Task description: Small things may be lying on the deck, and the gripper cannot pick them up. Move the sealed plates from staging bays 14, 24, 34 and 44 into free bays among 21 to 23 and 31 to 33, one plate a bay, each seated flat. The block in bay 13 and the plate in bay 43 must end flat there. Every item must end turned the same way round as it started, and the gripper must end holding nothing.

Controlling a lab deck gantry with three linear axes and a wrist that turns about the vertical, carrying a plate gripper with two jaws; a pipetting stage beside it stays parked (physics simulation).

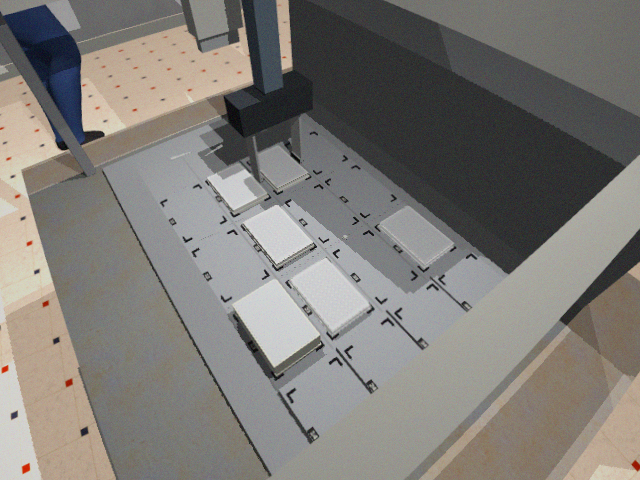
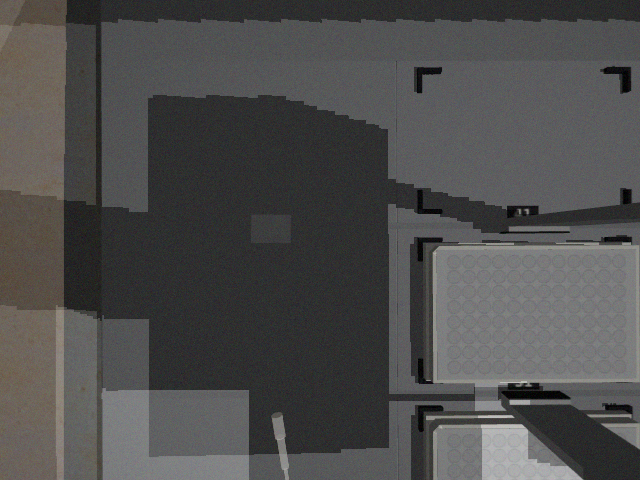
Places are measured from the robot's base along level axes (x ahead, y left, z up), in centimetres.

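Where they show: gripper, fingertip midpoint: (image 1: 278,167) (image 2: 530,312); robot's base at its link origin: (image 1: 162,203).
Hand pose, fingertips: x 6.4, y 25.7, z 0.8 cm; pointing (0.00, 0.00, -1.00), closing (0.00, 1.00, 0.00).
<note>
Each offset is from my fingertips to the centre of the thing. "spot": to the spot under its first point.
My gripper (image 1: 277,166) (image 2: 535,312) is open and low over bay 31, with one jaw on each long side of a sealed plate {dz +0.0, dx +0.0, dy +0.0 cm} (image 1: 284,168) (image 2: 480,330) and a narrow gap at each jaw. That plate lies flat in bay 31. Other sealed plates lie flat: one {dz +0.0, dx +0.0, dy -10.7 cm} (image 1: 235,187) (image 2: 460,449) in bay 21, one {dz +0.0, dx +16.4, dy -10.7 cm} (image 1: 278,235) in bay 22, one {dz +0.0, dx +32.8, dy -10.7 cm} (image 1: 330,295) in bay 23 and one {dz +0.0, dx +32.8, dy +10.7 cm} (image 1: 416,235) in bay 43. The tall white block {dz +1.3, dx +32.8, dy -21.4 cm} (image 1: 276,325) lies flat in bay 13. Bays 14, 24, 34 and 44 hold no plate.
A small pale thing {dz -0.6, dx +24.6, dy -0.3 cm} (image 1: 345,236) lies near the border of bays 32 and 33. A thin, pale stick-like thing {dz -0.5, dx -15.3, dy -8.9 cm} (image 2: 279,428) lies on the deck beyond the bays. Black corner brackets {spot: dz -0.5, dx -6.6, dy +14.7 cm} (image 2: 419,77) mark bay 41. A tall dark wall (image 1: 413,129) runs along the right side.
</note>
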